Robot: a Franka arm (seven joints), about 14 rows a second.
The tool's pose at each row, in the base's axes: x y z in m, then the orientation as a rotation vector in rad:
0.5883 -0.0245 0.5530 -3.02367 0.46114 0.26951
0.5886 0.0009 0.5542 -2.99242 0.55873 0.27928
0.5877 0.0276 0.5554 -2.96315 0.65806 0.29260
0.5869 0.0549 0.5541 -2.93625 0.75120 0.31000
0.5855 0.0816 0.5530 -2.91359 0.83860 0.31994
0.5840 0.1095 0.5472 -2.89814 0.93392 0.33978
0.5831 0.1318 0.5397 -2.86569 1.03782 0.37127
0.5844 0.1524 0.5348 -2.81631 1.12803 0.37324
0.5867 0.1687 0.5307 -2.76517 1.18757 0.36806
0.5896 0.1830 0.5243 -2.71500 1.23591 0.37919
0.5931 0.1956 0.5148 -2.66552 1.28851 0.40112
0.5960 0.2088 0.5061 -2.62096 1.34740 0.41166
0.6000 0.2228 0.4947 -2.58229 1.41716 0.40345
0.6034 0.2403 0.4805 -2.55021 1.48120 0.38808
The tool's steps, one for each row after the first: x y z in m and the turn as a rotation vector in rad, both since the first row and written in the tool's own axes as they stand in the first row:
-0.0073 -0.0243 0.0012 0.01841 -0.00780 0.06492
-0.0161 -0.0495 0.0028 0.03075 -0.01688 0.13175
-0.0245 -0.0752 0.0068 0.03774 -0.02794 0.19501
-0.0333 -0.1002 0.0107 0.04036 -0.03335 0.25428
-0.0417 -0.1261 0.0193 0.02964 -0.04249 0.31822
-0.0476 -0.1467 0.0290 0.02694 -0.06129 0.38976
-0.0515 -0.1665 0.0355 0.04656 -0.06573 0.45464
-0.0533 -0.1826 0.0408 0.07629 -0.06822 0.50087
-0.0535 -0.1968 0.0480 0.10375 -0.08167 0.54083
-0.0521 -0.2094 0.0579 0.12526 -0.10147 0.58426
-0.0516 -0.2225 0.0673 0.14104 -0.11217 0.63123
-0.0498 -0.2365 0.0792 0.14995 -0.10805 0.68415
-0.0491 -0.2536 0.0943 0.15512 -0.09808 0.73209

